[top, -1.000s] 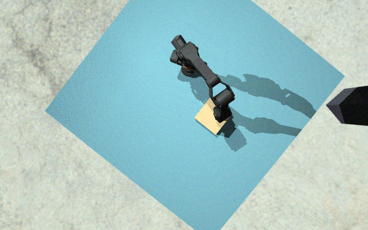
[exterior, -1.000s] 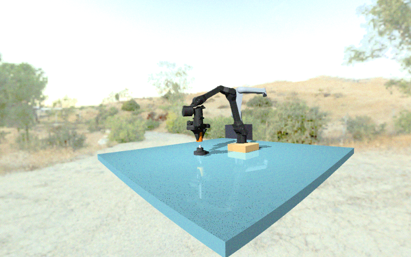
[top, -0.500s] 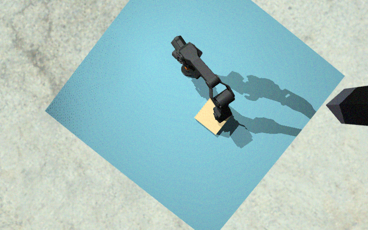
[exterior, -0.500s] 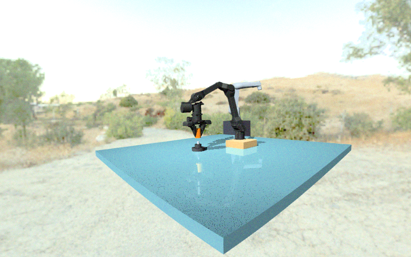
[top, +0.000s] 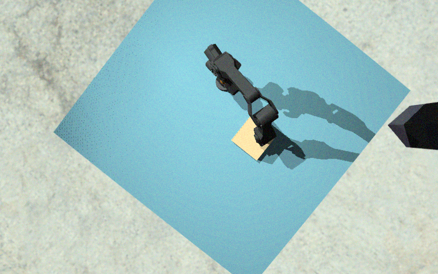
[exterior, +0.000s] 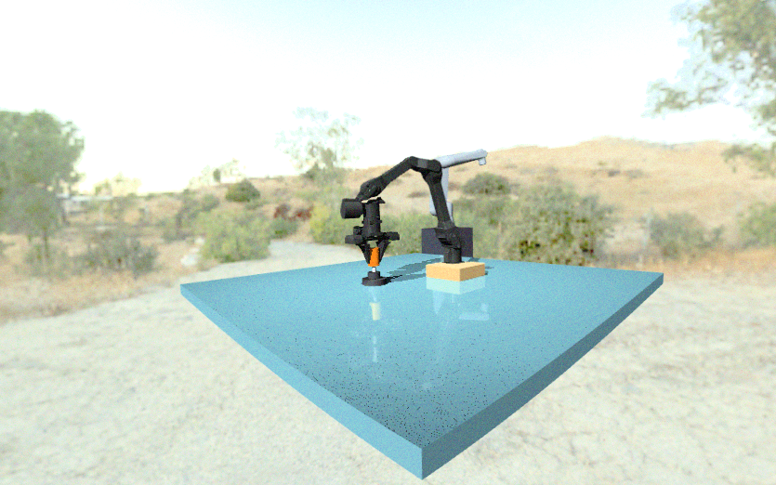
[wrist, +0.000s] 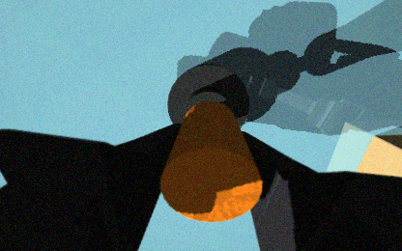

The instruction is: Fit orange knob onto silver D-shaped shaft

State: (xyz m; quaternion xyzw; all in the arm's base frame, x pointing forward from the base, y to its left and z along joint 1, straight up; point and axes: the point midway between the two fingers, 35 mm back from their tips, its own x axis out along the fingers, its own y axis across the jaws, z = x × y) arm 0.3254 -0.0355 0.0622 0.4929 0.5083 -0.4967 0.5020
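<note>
My gripper tip is now 40 mm above the round dark pedestal. From my gripper tip the other things lie so: orange knob 30 mm above.
</note>
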